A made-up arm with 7 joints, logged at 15 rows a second.
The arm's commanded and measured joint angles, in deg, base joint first. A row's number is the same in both.
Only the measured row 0 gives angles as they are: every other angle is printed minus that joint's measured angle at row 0.
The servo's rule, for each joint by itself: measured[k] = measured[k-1] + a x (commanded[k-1-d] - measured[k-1]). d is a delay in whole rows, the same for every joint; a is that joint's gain. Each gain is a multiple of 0.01, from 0.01 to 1. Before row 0 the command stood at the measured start. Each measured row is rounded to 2 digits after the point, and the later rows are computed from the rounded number. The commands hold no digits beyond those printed.
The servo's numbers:
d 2
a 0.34 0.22 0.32 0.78 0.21 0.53 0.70
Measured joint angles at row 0: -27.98, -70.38, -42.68, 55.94, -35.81, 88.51, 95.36
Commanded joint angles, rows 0 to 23: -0.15, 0.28, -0.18, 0.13, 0.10, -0.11, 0.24; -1.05, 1.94, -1.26, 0.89, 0.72, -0.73, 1.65; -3.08, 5.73, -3.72, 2.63, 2.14, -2.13, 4.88; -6.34, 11.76, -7.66, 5.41, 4.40, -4.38, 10.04; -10.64, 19.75, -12.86, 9.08, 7.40, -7.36, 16.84; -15.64, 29.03, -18.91, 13.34, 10.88, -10.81, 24.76; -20.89, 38.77, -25.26, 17.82, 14.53, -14.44, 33.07; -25.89, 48.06, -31.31, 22.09, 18.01, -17.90, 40.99; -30.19, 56.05, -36.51, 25.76, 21.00, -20.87, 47.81; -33.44, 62.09, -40.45, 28.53, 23.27, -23.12, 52.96; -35.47, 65.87, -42.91, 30.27, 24.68, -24.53, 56.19; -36.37, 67.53, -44.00, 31.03, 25.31, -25.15, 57.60; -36.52, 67.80, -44.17, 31.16, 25.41, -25.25, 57.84; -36.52, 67.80, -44.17, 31.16, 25.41, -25.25, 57.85; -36.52, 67.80, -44.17, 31.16, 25.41, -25.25, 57.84; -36.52, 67.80, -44.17, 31.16, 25.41, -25.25, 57.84; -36.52, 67.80, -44.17, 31.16, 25.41, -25.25, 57.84; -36.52, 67.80, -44.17, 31.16, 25.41, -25.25, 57.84; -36.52, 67.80, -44.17, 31.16, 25.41, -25.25, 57.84; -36.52, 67.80, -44.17, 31.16, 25.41, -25.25, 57.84; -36.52, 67.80, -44.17, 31.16, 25.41, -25.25, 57.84; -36.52, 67.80, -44.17, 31.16, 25.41, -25.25, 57.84; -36.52, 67.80, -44.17, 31.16, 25.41, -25.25, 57.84; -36.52, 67.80, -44.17, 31.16, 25.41, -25.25, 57.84
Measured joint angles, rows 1 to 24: 0.00, 0.00, 0.00, 0.00, 0.00, 0.00, 0.00; 0.00, 0.00, 0.00, 0.00, 0.00, 0.00, 0.00; -0.05, 0.06, -0.06, 0.10, 0.02, -0.06, 0.17; -0.39, 0.47, -0.44, 0.72, 0.17, -0.42, 1.21; -1.30, 1.63, -1.49, 2.21, 0.58, -1.33, 3.78; -3.01, 3.86, -3.46, 4.71, 1.38, -2.95, 8.16; -5.60, 7.36, -6.47, 8.12, 2.64, -5.29, 14.24; -9.01, 12.13, -10.45, 12.19, 4.37, -8.22, 21.60; -13.05, 17.99, -15.19, 16.58, 6.50, -11.52, 29.63; -17.42, 24.61, -20.35, 20.88, 8.92, -14.90, 37.58; -21.76, 31.53, -25.52, 24.69, 11.46, -18.06, 44.74; -25.73, 38.25, -30.30, 27.69, 13.94, -20.74, 50.49; -29.04, 44.33, -34.34, 29.70, 16.20, -22.75, 54.48; -31.53, 49.43, -37.43, 30.74, 18.11, -24.02, 56.66; -33.23, 53.47, -39.59, 31.07, 19.64, -24.67, 57.49; -34.35, 56.62, -41.06, 31.14, 20.85, -24.98, 57.74; -35.09, 59.08, -42.06, 31.16, 21.81, -25.12, 57.81; -35.58, 61.00, -42.74, 31.16, 22.57, -25.19, 57.83; -35.90, 62.50, -43.20, 31.16, 23.17, -25.22, 57.84; -36.11, 63.67, -43.51, 31.16, 23.64, -25.24, 57.84; -36.25, 64.58, -43.72, 31.16, 24.01, -25.25, 57.84; -36.34, 65.29, -43.86, 31.16, 24.30, -25.25, 57.84; -36.40, 65.84, -43.96, 31.16, 24.53, -25.25, 57.84; -36.44, 66.27, -44.03, 31.16, 24.71, -25.25, 57.84
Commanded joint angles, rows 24 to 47: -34.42, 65.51, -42.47, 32.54, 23.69, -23.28, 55.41; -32.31, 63.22, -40.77, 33.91, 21.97, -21.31, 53.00; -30.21, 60.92, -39.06, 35.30, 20.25, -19.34, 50.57; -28.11, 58.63, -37.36, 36.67, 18.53, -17.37, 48.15; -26.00, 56.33, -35.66, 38.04, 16.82, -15.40, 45.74; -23.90, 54.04, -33.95, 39.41, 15.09, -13.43, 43.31; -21.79, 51.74, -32.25, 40.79, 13.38, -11.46, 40.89; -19.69, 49.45, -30.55, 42.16, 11.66, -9.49, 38.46; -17.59, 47.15, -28.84, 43.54, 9.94, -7.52, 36.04; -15.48, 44.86, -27.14, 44.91, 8.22, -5.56, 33.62; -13.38, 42.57, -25.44, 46.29, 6.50, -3.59, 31.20; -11.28, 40.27, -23.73, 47.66, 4.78, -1.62, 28.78; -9.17, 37.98, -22.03, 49.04, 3.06, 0.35, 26.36; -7.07, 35.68, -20.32, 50.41, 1.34, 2.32, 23.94; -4.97, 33.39, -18.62, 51.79, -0.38, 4.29, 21.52; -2.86, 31.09, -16.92, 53.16, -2.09, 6.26, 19.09; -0.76, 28.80, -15.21, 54.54, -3.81, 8.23, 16.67; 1.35, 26.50, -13.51, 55.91, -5.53, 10.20, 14.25; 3.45, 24.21, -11.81, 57.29, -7.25, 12.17, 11.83; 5.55, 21.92, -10.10, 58.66, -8.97, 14.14, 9.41; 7.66, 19.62, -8.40, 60.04, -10.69, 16.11, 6.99; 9.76, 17.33, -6.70, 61.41, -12.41, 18.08, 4.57; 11.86, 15.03, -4.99, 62.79, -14.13, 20.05, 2.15; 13.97, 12.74, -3.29, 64.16, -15.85, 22.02, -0.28
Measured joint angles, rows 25 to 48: -36.47, 66.61, -44.07, 31.16, 24.86, -25.25, 57.84; -36.49, 66.87, -44.10, 31.16, 24.98, -25.25, 57.84; -35.79, 66.57, -43.58, 32.24, 24.71, -24.21, 56.14; -34.61, 65.83, -42.68, 33.54, 24.13, -22.67, 53.94; -33.11, 64.75, -41.52, 34.91, 23.32, -20.91, 51.58; -31.41, 63.40, -40.19, 36.28, 22.31, -19.03, 49.18; -29.57, 61.84, -38.74, 37.65, 21.16, -17.11, 46.77; -27.64, 60.12, -37.21, 39.02, 19.89, -15.16, 44.35; -25.65, 58.28, -35.62, 40.40, 18.52, -13.20, 41.93; -23.62, 56.34, -34.00, 41.77, 17.08, -11.23, 39.50; -21.57, 54.32, -32.35, 43.15, 15.58, -9.26, 37.08; -19.50, 52.24, -30.68, 44.52, 14.03, -7.30, 34.66; -17.42, 50.11, -29.00, 45.90, 12.45, -5.33, 32.24; -15.33, 47.95, -27.31, 47.27, 10.84, -3.36, 29.82; -13.24, 45.76, -25.62, 48.65, 9.21, -1.39, 27.40; -11.14, 43.54, -23.92, 50.02, 7.56, 0.58, 24.98; -9.04, 41.31, -22.22, 51.40, 5.89, 2.55, 22.56; -6.94, 39.06, -20.52, 52.77, 4.21, 4.52, 20.13; -4.84, 36.80, -18.82, 54.15, 2.53, 6.49, 17.71; -2.74, 34.53, -17.12, 55.52, 0.84, 8.46, 15.29; -0.64, 32.26, -15.42, 56.90, -0.86, 10.43, 12.87; 1.46, 29.99, -13.72, 58.27, -2.56, 12.40, 10.45; 3.57, 27.71, -12.02, 59.65, -4.27, 14.37, 8.03; 5.67, 25.43, -10.32, 61.02, -5.98, 16.34, 5.61
